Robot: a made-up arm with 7 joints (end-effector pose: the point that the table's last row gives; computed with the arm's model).
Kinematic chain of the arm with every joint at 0, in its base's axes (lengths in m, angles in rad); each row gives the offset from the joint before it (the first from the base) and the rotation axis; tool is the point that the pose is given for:
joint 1: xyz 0 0 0.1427 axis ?
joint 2: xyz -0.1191 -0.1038 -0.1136 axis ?
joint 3: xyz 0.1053 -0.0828 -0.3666 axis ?
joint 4: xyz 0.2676 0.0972 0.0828 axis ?
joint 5: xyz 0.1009 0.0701 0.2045 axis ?
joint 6: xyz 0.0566 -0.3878 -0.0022 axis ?
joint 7: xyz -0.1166 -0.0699 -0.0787 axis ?
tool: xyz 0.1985 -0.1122 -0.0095
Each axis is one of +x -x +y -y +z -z.
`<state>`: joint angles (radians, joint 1 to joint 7).
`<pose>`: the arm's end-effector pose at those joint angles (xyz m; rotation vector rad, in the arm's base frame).
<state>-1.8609 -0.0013 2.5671 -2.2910 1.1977 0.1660 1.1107</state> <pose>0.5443 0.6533 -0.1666 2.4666 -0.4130 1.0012</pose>
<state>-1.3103 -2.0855 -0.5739 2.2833 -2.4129 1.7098 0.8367</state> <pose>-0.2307 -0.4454 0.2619 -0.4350 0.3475 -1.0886</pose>
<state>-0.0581 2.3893 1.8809 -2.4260 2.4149 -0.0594 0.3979</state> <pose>-0.5258 -0.2891 -0.3831 1.1402 1.2514 0.2497</pose>
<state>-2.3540 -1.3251 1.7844 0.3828 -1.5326 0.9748 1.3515</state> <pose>0.3617 0.3805 -0.6588 1.2358 0.7244 0.1580</pose>
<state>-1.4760 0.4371 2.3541 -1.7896 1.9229 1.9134 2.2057</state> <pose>-0.0290 0.6220 0.2068 2.3982 -0.7767 1.8533</pose>
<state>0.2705 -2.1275 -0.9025 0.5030 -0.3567 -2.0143 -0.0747</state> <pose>0.0815 0.3849 -0.0142 0.1553 1.9479 -0.8340</pose>
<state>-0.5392 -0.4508 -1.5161 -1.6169 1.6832 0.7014 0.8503</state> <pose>0.3519 0.3172 -1.0499 0.0995 1.3767 2.1642</pose>
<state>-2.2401 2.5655 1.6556 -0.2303 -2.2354 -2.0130 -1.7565</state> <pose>0.4533 0.3437 0.2152 0.1358 -0.8128 0.7567</pose>
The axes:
joint 1: +z
joint 2: -x
joint 3: -y
joint 4: -z
joint 5: +y
joint 6: +z
joint 7: -z

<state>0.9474 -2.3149 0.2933 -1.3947 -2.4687 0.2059 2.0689</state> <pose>0.7213 0.4236 0.1255 -1.4153 -0.5891 0.6915</pose>
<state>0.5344 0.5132 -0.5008 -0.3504 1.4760 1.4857 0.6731</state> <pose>0.6458 -0.4191 -0.3561 -0.2461 2.1364 0.6663</pose>
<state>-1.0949 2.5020 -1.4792 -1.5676 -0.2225 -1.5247 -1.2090</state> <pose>-0.6791 -0.6570 0.6599 -0.3384 1.7355 -1.6320</pose>
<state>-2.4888 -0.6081 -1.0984 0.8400 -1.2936 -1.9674 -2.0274</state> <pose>-0.5468 -0.1579 -0.4600 -0.1826 0.2096 -2.7581</pose>
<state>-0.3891 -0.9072 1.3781 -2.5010 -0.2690 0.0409 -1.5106</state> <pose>-0.1132 0.1980 0.1940 -2.0841 -0.0748 2.3465</pose>
